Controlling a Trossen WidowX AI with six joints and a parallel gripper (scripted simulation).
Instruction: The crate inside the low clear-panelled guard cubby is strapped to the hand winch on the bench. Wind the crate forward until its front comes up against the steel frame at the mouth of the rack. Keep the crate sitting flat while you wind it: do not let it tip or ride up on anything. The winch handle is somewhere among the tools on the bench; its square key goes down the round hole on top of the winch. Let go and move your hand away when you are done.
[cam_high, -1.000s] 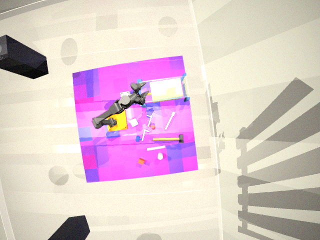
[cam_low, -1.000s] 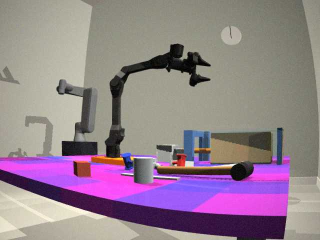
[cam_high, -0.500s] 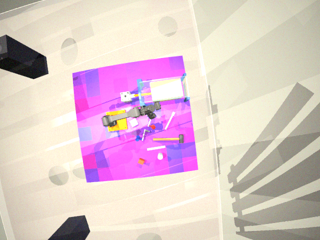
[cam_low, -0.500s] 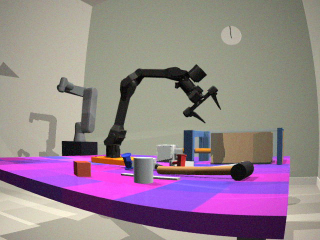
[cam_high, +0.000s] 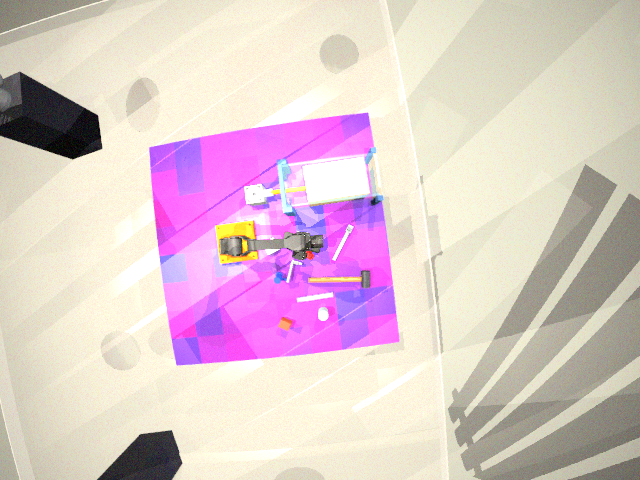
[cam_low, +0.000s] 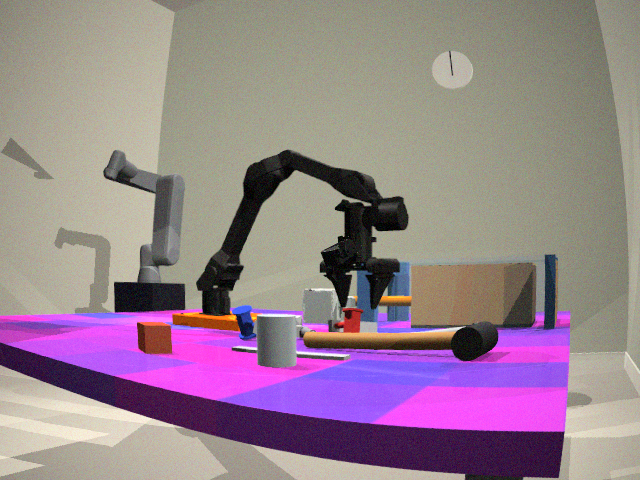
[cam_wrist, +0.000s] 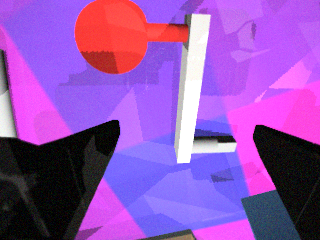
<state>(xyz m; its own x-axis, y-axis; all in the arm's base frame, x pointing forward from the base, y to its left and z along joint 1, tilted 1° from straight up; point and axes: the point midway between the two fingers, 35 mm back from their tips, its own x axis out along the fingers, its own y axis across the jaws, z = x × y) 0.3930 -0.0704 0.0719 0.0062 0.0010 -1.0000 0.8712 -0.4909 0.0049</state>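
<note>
Right now the red-knobbed winch handle is 40 mm below my gripper tip, 20 mm to the right of it and 10 mm behind it. The rest, counted from my gripper tip: blue-knobbed L-shaped tool 140 mm to the right, 120 mm behind, 30 mm below; blue knob 170 mm behind, 160 mm to the right, 30 mm below; red knob 70 mm to the right, 30 mm below.
</note>
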